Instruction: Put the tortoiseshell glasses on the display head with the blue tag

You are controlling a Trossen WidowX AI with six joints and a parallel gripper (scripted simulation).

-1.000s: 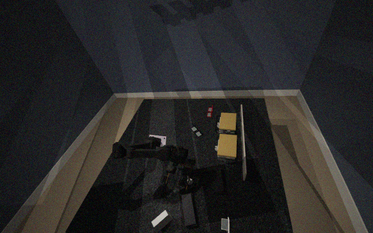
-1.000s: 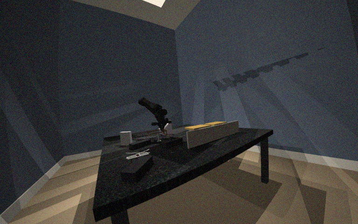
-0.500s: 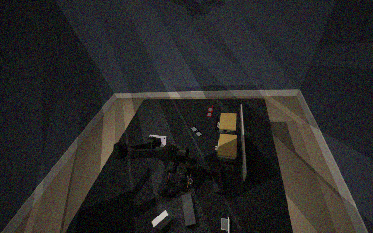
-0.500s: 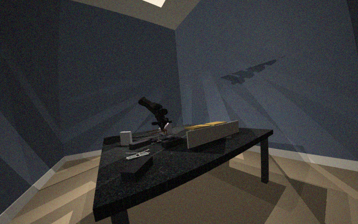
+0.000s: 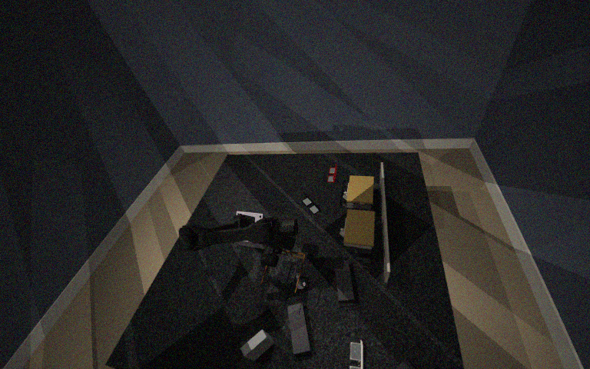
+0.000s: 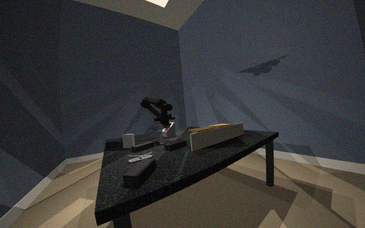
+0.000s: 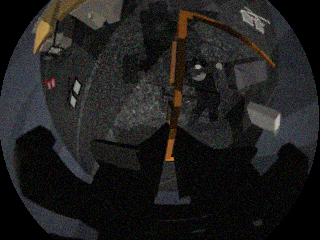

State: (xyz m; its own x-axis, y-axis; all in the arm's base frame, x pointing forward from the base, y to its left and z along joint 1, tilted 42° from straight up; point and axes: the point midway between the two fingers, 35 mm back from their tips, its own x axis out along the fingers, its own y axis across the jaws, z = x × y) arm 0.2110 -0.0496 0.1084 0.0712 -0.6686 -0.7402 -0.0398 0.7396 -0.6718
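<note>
Now: gripper tip 90 mm short of the small white stand, 90 mm above it and 70 mm to the left of it. The rest, counted from my gripper tip: grey box 330 mm to the right, 60 mm below, 20 mm ahead; then long pale panel 390 mm ahead, 320 mm to the left, 60 mm below.
</note>
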